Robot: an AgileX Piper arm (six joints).
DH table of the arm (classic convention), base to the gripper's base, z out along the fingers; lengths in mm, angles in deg. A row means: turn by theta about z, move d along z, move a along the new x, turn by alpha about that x. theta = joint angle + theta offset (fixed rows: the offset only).
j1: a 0; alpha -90; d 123; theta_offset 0
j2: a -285; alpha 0; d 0; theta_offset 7.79
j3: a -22; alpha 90; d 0; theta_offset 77.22
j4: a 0; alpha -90; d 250.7; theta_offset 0
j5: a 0; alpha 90; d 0; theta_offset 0
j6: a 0; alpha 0; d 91; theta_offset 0
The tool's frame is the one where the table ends.
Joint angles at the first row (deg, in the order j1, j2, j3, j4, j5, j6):
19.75 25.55 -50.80 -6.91 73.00 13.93
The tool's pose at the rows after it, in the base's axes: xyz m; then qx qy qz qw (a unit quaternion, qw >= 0):
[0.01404 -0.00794 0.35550 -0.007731 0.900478 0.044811 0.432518]
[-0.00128 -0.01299 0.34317 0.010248 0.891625 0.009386 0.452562]
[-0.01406 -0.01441 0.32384 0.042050 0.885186 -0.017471 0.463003]
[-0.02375 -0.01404 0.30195 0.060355 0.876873 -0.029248 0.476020]
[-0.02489 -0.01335 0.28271 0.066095 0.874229 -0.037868 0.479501]
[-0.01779 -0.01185 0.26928 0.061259 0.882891 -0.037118 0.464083]
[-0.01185 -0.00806 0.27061 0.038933 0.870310 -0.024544 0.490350]
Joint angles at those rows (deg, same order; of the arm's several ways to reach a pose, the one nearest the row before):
15.64 19.29 -48.57 -7.54 73.22 13.38
10.36 14.23 -45.81 -8.28 73.31 10.08
5.20 8.80 -41.72 -8.63 73.31 8.85
2.39 2.97 -37.13 -8.63 72.76 8.40
0.89 -0.75 -32.89 -8.63 71.70 7.80
0.44 -0.94 -29.68 -7.84 70.61 7.13
0.45 -0.94 -28.75 -5.49 66.11 4.98

